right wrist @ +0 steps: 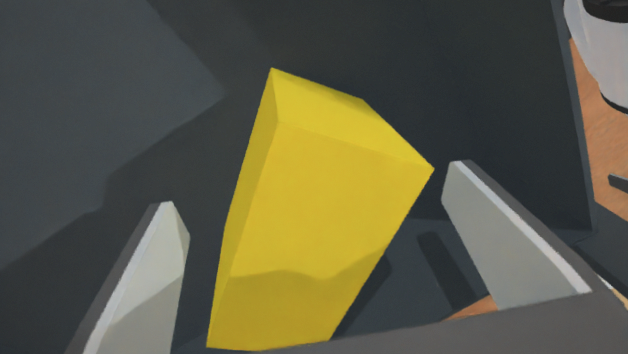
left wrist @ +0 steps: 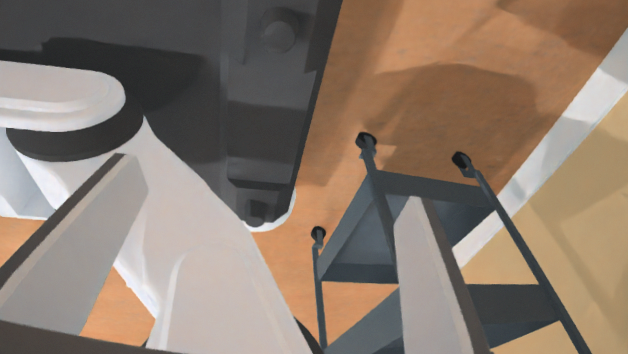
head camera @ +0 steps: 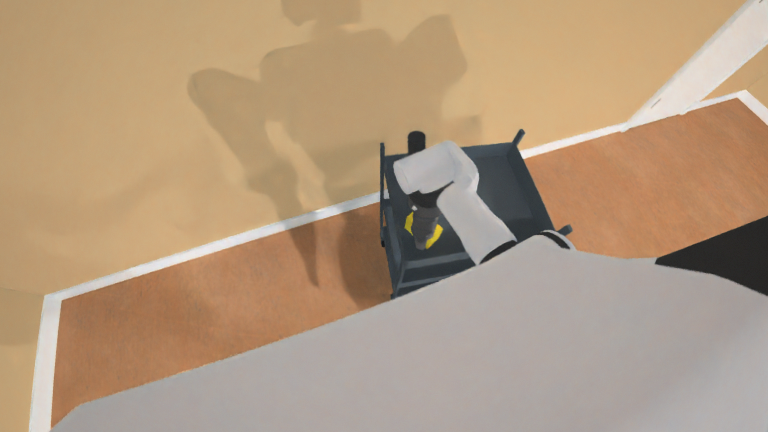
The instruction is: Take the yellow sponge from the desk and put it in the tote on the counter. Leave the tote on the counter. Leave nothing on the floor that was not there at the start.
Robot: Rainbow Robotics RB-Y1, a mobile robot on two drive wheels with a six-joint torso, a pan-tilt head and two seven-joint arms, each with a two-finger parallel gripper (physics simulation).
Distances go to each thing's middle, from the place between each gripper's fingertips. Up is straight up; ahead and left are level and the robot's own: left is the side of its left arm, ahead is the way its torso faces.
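Labels:
The yellow sponge [right wrist: 325, 184] has my right gripper 1 cm above it now, and that gripper is 1 cm short of it. By its middle, the sponge is nearer to my right gripper than to my left gripper.
My left gripper, as I see it, is 19 cm below the yellow sponge, 28 cm short of it and 44 cm to the left of it.

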